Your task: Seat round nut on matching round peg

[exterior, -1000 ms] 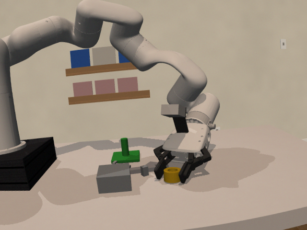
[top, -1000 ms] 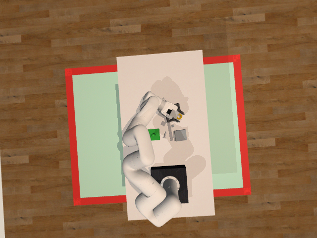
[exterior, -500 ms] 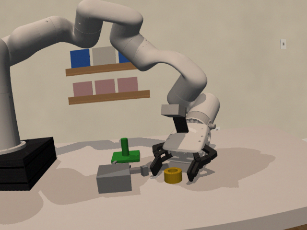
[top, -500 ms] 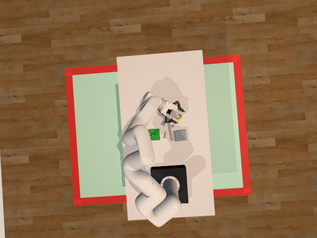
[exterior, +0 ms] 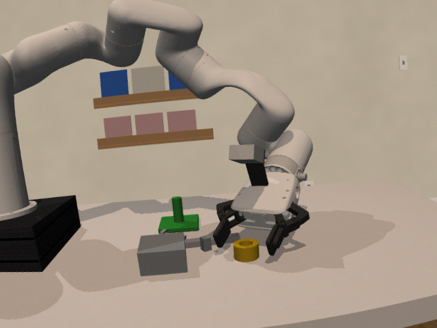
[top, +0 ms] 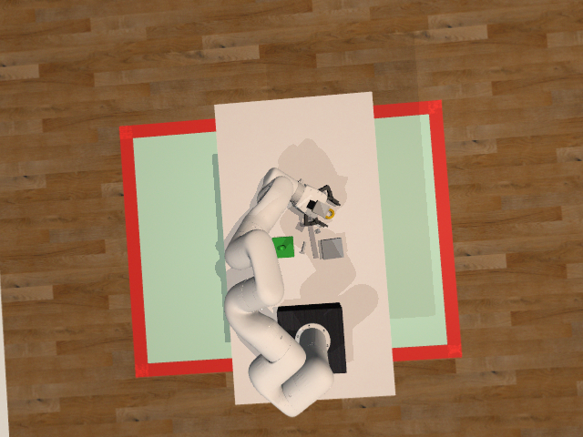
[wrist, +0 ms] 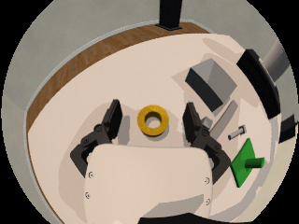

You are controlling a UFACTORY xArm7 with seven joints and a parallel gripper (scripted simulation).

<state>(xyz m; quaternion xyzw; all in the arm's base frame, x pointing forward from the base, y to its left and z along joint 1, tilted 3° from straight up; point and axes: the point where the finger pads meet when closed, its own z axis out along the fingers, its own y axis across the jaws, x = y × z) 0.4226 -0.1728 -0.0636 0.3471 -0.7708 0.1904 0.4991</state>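
The small grey piece is 6 cm to the left of my hand, 5 cm behind it and 2 cm below it. Also, from my hand: thin grey handle 9 cm to the left, 7 cm behind, 2 cm below; then grey block 13 cm behind, 3 cm to the left, 1 cm below.
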